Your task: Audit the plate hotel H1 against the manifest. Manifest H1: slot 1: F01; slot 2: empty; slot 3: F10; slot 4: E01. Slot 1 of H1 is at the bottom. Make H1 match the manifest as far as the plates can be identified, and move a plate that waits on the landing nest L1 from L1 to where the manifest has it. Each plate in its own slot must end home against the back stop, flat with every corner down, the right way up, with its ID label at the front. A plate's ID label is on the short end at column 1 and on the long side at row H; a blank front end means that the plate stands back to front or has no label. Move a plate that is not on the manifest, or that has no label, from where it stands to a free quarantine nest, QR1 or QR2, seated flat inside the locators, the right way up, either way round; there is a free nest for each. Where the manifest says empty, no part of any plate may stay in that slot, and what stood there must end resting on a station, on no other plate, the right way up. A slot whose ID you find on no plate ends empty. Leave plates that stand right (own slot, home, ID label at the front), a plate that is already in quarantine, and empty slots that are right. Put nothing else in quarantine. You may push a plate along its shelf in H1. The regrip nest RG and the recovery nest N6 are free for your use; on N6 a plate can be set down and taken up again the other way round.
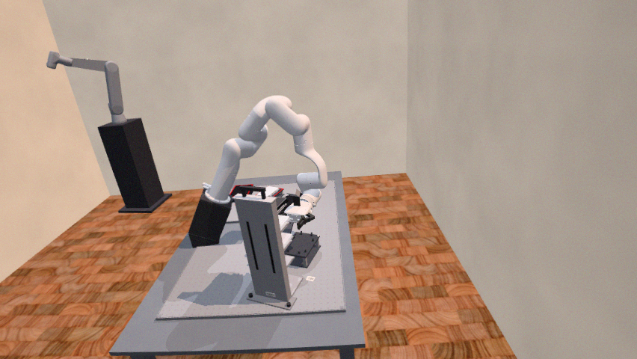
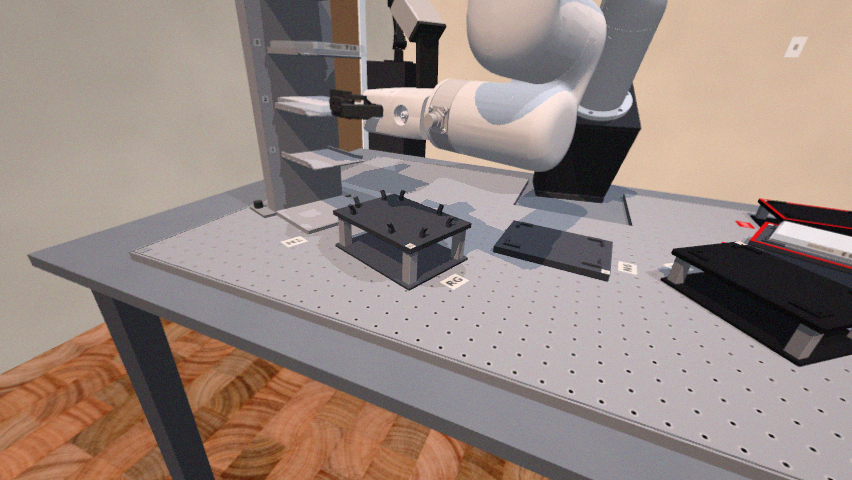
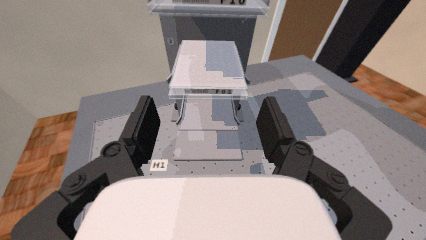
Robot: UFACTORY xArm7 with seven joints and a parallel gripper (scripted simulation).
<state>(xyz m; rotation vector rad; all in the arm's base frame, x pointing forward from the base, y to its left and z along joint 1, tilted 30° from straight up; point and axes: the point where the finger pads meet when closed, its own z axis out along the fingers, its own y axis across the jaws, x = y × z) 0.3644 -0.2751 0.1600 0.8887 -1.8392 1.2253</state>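
Now: hand 11 cm to the left of the white plate, 3 cm past it and 2 cm above it. The rest, counted from my hand: plate hotel H1: 19 cm to the right, 4 cm behind; regrip nest RG: 15 cm below, 7 cm to the left, 2 cm ahead; black plate: 14 cm above, 11 cm to the right, 3 cm behind.
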